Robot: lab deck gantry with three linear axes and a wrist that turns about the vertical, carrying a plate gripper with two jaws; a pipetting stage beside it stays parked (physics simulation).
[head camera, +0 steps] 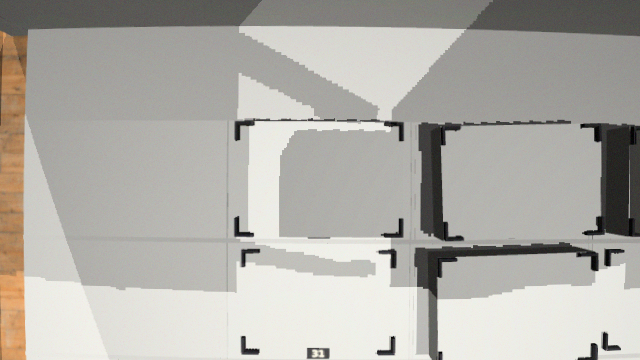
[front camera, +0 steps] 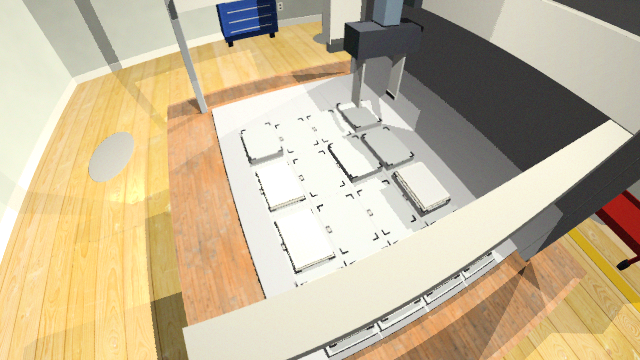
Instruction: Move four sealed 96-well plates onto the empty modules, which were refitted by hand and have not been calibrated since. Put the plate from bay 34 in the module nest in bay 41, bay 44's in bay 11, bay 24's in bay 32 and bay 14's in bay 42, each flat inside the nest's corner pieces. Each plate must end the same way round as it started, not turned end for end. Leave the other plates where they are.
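Places are measured from the robot's base along level axes (x back, y left, z down), in millimetres.
Pixels of known places: gripper, fingertip midpoint: (front camera: 374, 100); robot's base, link origin: (front camera: 243, 136).
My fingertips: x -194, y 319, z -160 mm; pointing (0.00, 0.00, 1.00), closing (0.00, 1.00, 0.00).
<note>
Ahead of a thing's pixels: the offset from my fingertips to its top centre. "pt": to the spot under its first point.
The gripper (front camera: 374, 100) hangs over the far back part of the deck, its two jaws apart with no plate between them; it is open. Bay 41's module {pt dx +105, dy +38, dz +141 mm} (front camera: 360, 117) (head camera: 330, 185) is below it and empty, with black corner pieces. Bay 42's raised module {pt dx -41, dy +42, dz +141 mm} (front camera: 387, 146) (head camera: 520, 180) is empty beside it. Bay 32's raised module {pt dx -51, dy -78, dz +141 mm} (front camera: 352, 161) (head camera: 515, 320) is empty. Bay 11's module {pt dx +120, dy -277, dz +141 mm} (front camera: 261, 142) at the left of the front view is also empty. The source bays 14, 24, 34 and 44 are mostly hidden behind the front beam, so their plates cannot be made out.
Light sealed plates stand in bay 43 {pt dx -203, dy +38, dz +127 mm} (front camera: 422, 185), bay 12 {pt dx -46, dy -275, dz +146 mm} (front camera: 280, 185) and bay 13 {pt dx -209, dy -275, dz +146 mm} (front camera: 305, 240). Bay 31's low nest {pt dx +128, dy -65, dz +160 mm} (head camera: 320, 305) adjoins bay 41. The pale frame beam (front camera: 350, 270) crosses the front view. Light edges show beneath it.
</note>
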